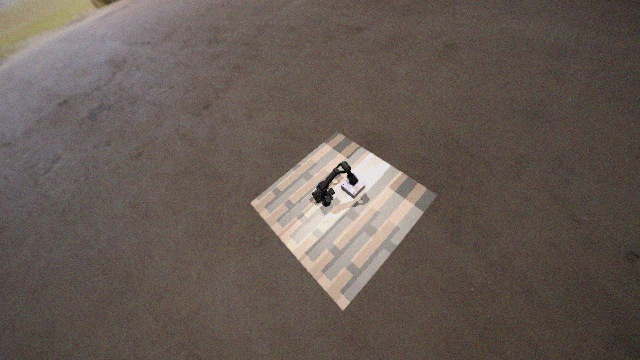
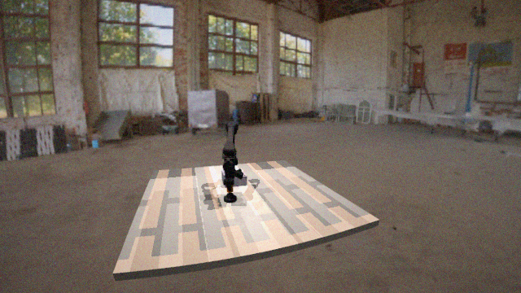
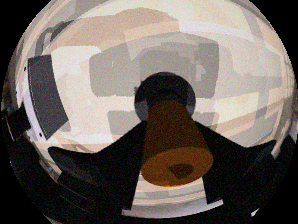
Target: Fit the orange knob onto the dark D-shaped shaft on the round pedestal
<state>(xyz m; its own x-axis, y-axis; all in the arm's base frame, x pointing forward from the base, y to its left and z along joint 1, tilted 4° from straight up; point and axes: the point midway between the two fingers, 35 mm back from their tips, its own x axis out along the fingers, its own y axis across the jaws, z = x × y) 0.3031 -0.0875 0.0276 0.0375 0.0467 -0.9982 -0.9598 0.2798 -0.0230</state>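
The orange knob is 20 mm above my gripper tip. From my gripper tip the other things lie so: dark round pedestal 40 mm below.
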